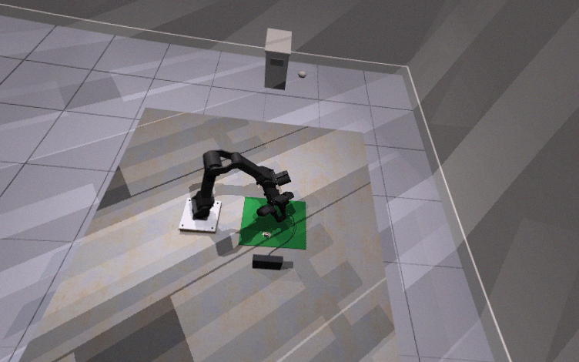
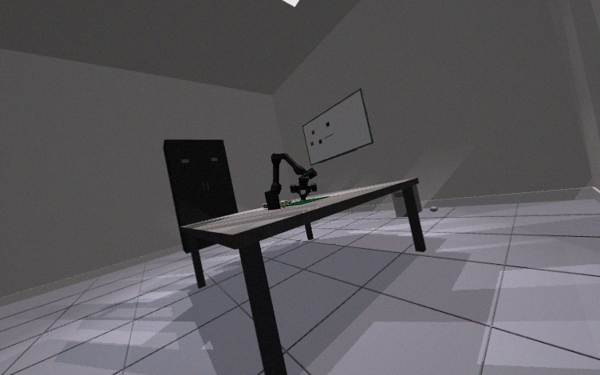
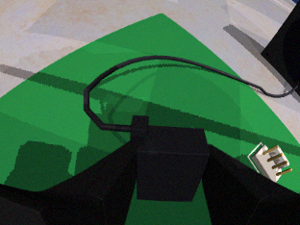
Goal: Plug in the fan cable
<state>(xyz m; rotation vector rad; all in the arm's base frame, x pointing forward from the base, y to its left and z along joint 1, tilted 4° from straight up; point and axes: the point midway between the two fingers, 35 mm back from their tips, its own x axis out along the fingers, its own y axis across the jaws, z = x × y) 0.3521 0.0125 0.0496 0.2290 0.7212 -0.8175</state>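
The green board is 5 cm below my gripper tip and 3 cm behind it. From my gripper tip the other things lie so: black fan plug: 1 cm below, 1 cm behind; then black fan: 20 cm to the right, 6 cm behind, 2 cm above; then white four-pin fan header: 7 cm behind, 6 cm to the right, 4 cm below.
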